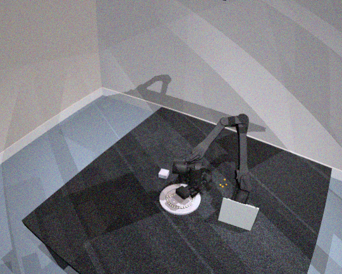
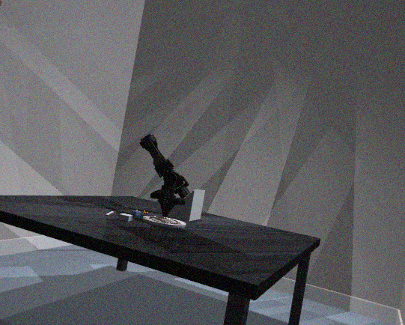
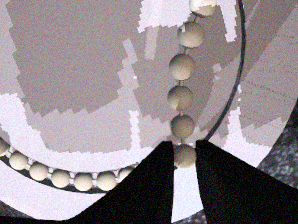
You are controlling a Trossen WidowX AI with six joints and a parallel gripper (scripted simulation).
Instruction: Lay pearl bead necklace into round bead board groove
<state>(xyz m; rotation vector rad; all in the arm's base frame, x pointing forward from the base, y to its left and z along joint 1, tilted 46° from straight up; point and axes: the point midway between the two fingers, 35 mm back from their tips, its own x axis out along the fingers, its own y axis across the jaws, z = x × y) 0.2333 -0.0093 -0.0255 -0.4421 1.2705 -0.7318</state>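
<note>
Right now my gripper tip is 5 cm short of the round white bead board, 3 cm to the right of it and 1 cm above it. Also, from my gripper tip: small white block: 22 cm ahead, 6 cm to the right, 1 cm below; then small blue cube: 14 cm to the right, 3 cm ahead, 1 cm below; then thin white stick: 19 cm to the right, 17 cm ahead, 2 cm below.
</note>
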